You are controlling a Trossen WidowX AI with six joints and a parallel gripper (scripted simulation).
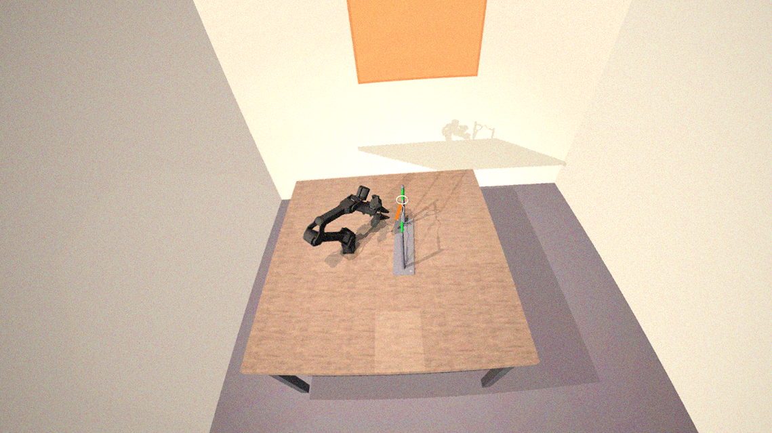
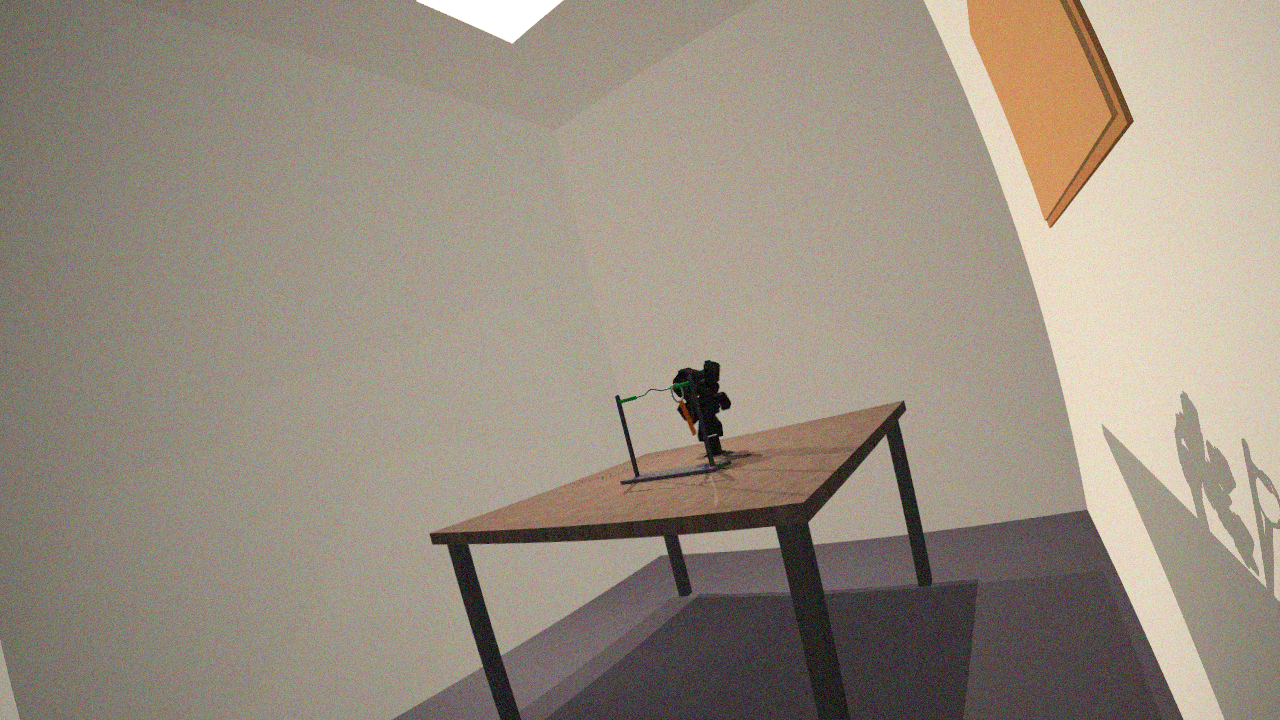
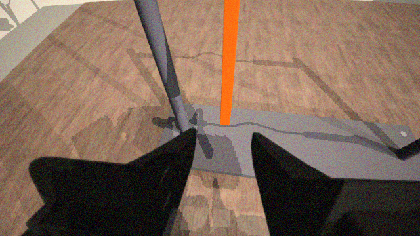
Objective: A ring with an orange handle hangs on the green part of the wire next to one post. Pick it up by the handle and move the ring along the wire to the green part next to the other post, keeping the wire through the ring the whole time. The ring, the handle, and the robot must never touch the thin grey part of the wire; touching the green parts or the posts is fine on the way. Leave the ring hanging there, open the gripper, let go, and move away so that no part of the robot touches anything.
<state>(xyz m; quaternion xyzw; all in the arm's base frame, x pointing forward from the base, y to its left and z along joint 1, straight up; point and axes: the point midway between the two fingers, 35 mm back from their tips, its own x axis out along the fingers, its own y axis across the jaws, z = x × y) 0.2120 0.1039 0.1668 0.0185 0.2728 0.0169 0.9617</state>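
Right now my gripper tip is 7 cm short of the ring with orange handle and 7 cm below it.
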